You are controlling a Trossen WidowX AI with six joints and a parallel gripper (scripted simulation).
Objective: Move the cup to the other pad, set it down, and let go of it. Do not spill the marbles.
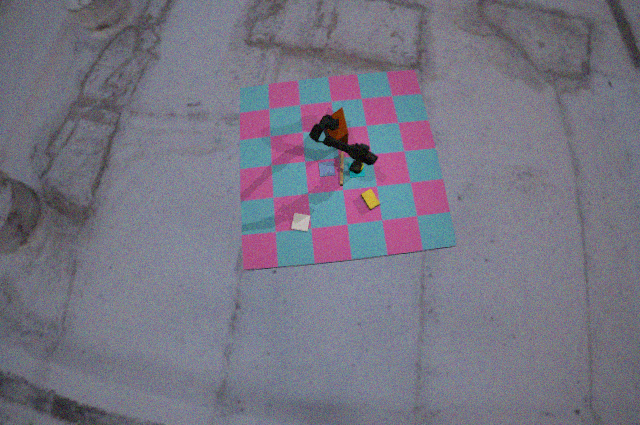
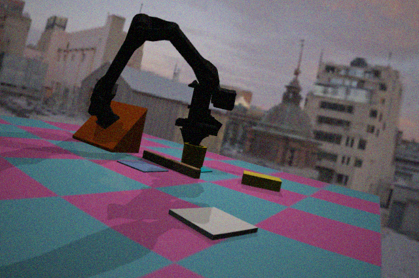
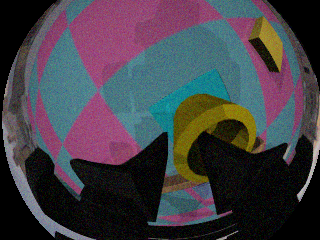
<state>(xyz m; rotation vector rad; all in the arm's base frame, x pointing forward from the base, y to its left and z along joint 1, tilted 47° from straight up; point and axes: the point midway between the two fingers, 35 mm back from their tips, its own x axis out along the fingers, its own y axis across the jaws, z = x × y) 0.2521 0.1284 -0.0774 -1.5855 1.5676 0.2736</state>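
The cup is 2 cm ahead of my gripper tip, 1 cm to the right of it and 1 cm below it. The rest, counted from my gripper tip: tan bar (11 cm to the right, 4 cm below, 2 cm ahead); pale blue pad (20 cm to the right, 5 cm below, 2 cm ahead); cyan pad (5 cm below, 3 cm ahead, 1 cm to the right).
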